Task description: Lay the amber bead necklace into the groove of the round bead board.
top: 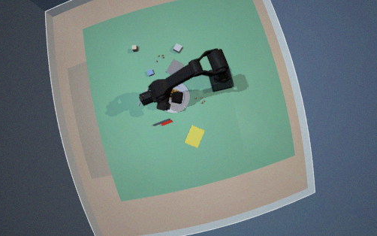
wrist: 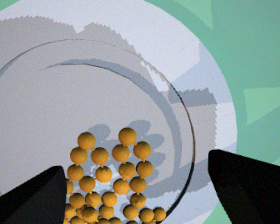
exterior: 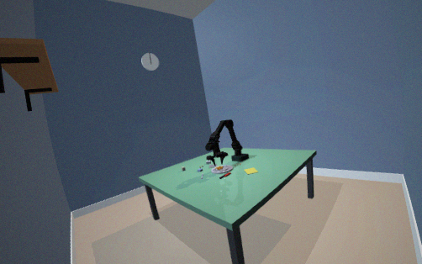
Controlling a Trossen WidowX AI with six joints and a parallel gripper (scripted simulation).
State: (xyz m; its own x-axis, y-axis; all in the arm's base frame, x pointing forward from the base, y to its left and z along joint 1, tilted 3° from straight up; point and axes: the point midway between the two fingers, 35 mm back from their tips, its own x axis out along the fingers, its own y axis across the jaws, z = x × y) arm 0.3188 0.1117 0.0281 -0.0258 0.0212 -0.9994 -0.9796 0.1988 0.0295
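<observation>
Now: the round grey bead board 4 cm behind my gripper tip, 1 cm to the right of it and 5 cm below it. Also, from my gripper tip: grey rod 17 cm ahead, 2 cm to the right, 5 cm below; then red-handled tool 3 cm ahead, 15 cm to the left, 5 cm below; then grey plate 5 cm behind, 20 cm to the right, 5 cm below.
</observation>
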